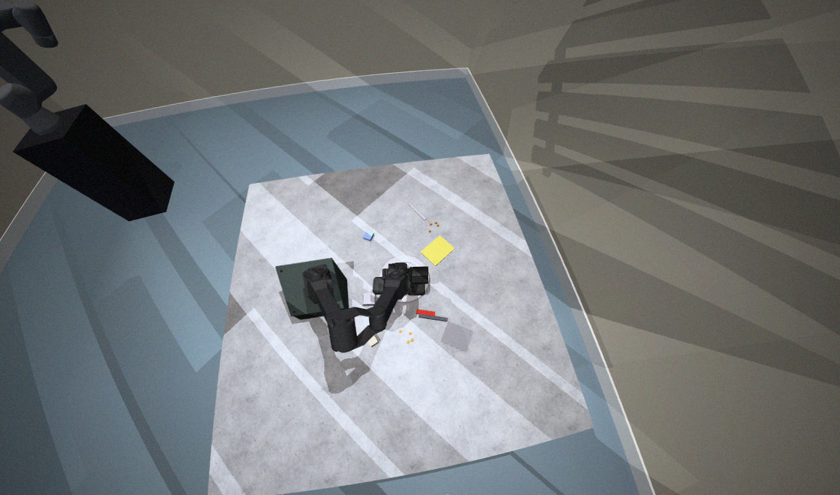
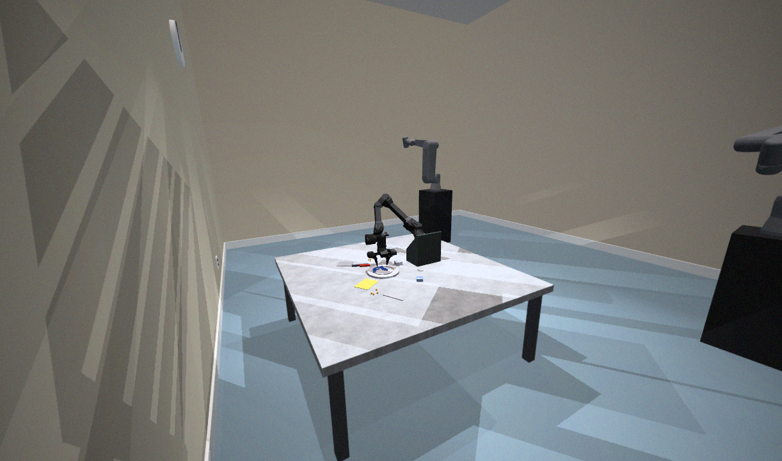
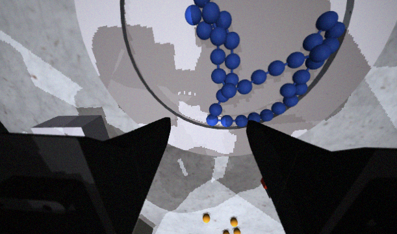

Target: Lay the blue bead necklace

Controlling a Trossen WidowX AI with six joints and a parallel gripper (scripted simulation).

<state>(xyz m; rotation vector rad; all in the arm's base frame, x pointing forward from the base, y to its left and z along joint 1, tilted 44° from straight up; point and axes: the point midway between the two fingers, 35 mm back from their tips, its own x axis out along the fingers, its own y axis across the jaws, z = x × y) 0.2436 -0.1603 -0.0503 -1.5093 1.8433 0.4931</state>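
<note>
My gripper tip is now 60 mm to the right of the round white bead board, 30 mm short of it and 10 mm above it. Also, from my gripper tip: cream cube (150 mm to the right, 140 mm behind); then yellow sheet (200 mm ahead, 150 mm to the left, 20 mm below); then grey tool (110 mm to the right, 90 mm ahead, 10 mm below).
</note>
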